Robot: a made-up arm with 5 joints. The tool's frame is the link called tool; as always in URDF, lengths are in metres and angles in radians. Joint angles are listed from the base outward.
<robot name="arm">
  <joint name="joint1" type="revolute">
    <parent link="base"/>
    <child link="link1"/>
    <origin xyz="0 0 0.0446" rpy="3.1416 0 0"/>
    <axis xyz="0 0 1"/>
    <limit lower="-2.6" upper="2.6"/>
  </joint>
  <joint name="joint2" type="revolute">
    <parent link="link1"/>
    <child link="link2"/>
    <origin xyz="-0.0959 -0.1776 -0.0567" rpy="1.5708 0 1.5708"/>
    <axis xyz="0 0 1"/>
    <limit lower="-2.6" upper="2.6"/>
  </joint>
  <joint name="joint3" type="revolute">
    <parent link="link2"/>
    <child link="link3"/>
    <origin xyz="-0.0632 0.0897 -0.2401" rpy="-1.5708 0 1.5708"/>
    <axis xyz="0 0 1"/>
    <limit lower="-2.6" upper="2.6"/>
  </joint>
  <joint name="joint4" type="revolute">
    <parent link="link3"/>
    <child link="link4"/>
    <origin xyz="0.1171 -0.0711 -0.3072" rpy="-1.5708 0 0"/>
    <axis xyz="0 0 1"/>
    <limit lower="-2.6" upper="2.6"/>
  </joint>
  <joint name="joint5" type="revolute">
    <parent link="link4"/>
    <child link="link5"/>
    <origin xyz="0.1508 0.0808 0.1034" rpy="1.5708 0 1.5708"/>
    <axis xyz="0 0 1"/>
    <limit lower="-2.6" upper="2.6"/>
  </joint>
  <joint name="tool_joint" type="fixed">
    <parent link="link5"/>
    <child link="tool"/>
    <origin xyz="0.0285 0.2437 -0.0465" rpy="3.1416 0 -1.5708"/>
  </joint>
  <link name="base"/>
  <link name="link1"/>
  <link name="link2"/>
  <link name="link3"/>
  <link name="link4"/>
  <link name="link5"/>
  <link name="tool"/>
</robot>
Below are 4 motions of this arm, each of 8 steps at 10 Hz.
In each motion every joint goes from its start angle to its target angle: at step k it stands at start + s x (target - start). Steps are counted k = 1, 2, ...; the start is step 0. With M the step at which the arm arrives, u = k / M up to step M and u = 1 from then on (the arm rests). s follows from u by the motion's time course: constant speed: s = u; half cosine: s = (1 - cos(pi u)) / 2; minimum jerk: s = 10 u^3 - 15 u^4 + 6 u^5.
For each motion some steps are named. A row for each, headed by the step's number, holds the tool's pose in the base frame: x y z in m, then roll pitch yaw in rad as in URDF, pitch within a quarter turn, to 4 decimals.
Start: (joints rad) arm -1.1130 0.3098 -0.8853 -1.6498 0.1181
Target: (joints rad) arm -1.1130 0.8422 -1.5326 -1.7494 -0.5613
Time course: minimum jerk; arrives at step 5
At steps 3, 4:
3: -0.3571 0.0473 -0.2851 -2.8874 -0.8422 -0.6059
4: -0.3331 0.1290 -0.2088 -2.6302 -0.5926 -0.9946

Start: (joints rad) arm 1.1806 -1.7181 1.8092 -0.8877 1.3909
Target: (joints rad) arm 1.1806 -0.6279 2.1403 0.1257 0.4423
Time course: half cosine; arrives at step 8
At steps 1, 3, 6, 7, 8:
1: 0.0609 0.4342 0.1629 -0.0480 -0.7002 1.9050
3: 0.0986 0.4832 0.2054 -0.8507 -0.7527 2.5462
6: 0.0289 0.4467 0.4201 -1.9149 0.1184 3.0875
7: -0.0184 0.4095 0.4503 -2.0867 0.3289 3.0540
8: -0.0370 0.3944 0.4576 -2.1533 0.4005 3.0310

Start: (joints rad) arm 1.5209 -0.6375 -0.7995 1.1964 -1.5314
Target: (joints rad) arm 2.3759 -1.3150 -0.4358 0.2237 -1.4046
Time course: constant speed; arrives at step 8
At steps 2, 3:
2: -0.1374 0.4378 0.4499 -2.0805 0.9480 -1.7569
3: -0.0994 0.4310 0.4825 -2.0520 1.0219 -1.8190

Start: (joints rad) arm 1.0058 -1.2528 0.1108 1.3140 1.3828
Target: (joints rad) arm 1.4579 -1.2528 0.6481 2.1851 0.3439
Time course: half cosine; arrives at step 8
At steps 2, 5, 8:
2: -0.4584 0.3477 0.3119 -2.9256 -0.3928 -0.0779
5: -0.1706 0.5845 0.4135 -3.0997 0.1524 -1.1075
8: 0.0568 0.5843 0.4142 2.8661 0.2980 -1.7447

